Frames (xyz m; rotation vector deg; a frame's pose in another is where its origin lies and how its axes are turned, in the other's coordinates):
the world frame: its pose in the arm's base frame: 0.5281 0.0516 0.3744 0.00 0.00 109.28
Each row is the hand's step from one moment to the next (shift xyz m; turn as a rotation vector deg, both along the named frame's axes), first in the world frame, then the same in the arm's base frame.
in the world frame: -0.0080 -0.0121 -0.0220 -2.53 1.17 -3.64
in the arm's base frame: 0.0141 -0.0036 -0.0220 -0.27 -2.77 -3.64
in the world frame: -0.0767 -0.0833 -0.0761 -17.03 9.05 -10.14
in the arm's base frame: 0.1040 -0.0449 -0.0761 -2.92 -19.06 -10.14
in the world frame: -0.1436 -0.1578 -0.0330 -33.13 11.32 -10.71
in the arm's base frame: 0.1964 -0.0834 -0.0330 0.25 -35.01 -10.71
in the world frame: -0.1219 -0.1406 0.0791 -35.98 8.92 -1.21
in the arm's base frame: 0.1730 -0.0686 0.0791 3.46 -36.91 -1.21
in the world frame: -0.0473 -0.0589 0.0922 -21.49 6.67 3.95
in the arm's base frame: 0.0712 -0.0252 0.0922 0.80 -22.49 3.95
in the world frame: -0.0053 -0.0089 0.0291 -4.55 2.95 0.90
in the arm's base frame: 0.0102 -0.0021 0.0291 -1.28 -5.27 0.90
